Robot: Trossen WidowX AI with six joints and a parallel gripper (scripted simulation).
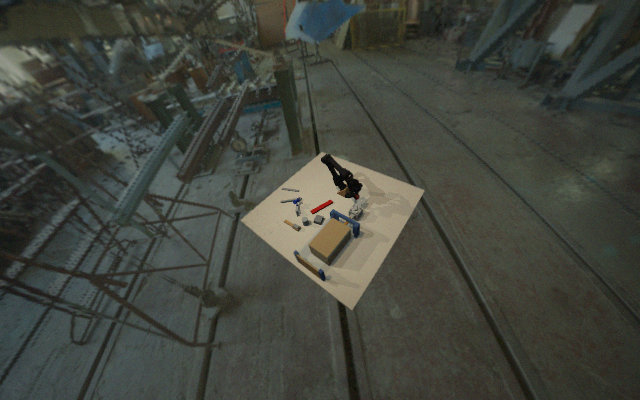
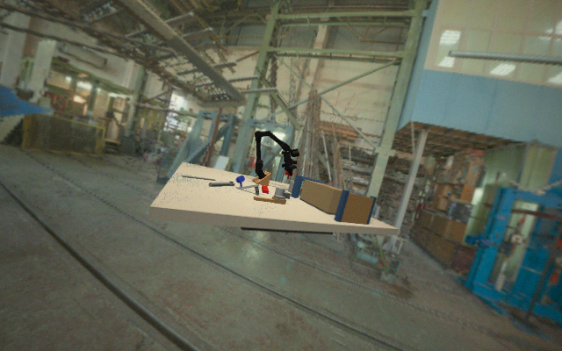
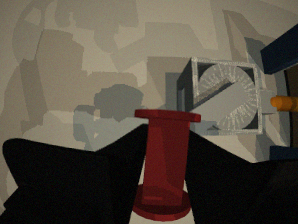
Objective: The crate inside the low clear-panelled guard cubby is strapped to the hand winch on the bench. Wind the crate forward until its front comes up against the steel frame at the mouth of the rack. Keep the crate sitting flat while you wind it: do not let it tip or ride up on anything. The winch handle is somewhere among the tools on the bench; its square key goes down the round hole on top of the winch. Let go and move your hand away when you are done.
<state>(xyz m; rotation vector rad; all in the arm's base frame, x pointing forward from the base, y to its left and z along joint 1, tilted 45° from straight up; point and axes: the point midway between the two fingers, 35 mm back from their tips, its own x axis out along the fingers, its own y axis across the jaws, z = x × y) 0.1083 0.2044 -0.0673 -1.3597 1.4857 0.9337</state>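
The winch handle is 30 mm below my gripper tip and 30 mm ahead of it. The rest, counted from my gripper tip: red knob (20 mm to the right); then blue steel frame (240 mm ahead, 30 mm to the left, 30 mm below); then grey winch (100 mm below, 70 mm ahead, 30 mm to the left).
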